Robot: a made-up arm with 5 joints.
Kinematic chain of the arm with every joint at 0, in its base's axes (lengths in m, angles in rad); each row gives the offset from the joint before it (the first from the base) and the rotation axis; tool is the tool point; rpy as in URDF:
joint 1: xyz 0.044 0 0.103 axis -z
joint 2: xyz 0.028 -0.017 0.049 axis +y
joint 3: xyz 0.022 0 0.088 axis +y
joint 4: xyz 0.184 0 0.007 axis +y
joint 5: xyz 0.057 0.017 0 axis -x
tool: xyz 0 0 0 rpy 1.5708 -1.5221 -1.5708
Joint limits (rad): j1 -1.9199..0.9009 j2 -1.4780..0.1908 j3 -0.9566..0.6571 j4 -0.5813..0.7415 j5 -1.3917..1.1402
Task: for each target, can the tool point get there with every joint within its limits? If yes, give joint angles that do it. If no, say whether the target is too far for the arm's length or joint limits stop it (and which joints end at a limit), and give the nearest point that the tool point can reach.
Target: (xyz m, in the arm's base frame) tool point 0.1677 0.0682 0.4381
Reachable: yes | joints -0.5039 -0.4988 -0.3928 -0.2075 -0.9413
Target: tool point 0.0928 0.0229 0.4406
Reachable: yes | joints -0.4385 -1.0136 -0.0993 -0.2126 -0.5318
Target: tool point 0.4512 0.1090 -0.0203
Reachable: no: too far | nearest point 0.2974 0.0678 0.0938 | short by 0.196 m
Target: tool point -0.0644 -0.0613 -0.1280
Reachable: no: joint limits stop it (at a limit: joint 1, joint 2, joint 3, joint 4) | nearest point 0.1633 -0.1507 0.0439 | short by 0.299 m
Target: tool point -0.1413 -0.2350 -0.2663
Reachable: no: too far | nearest point 0.1633 -0.1507 0.0439 | short by 0.443 m
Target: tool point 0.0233 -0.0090 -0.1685
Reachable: no: joint limits stop it (at a limit: joint 1, joint 2, joint 3, joint 4) | nearest point -0.0217 0.1806 0.0439 | short by 0.288 m
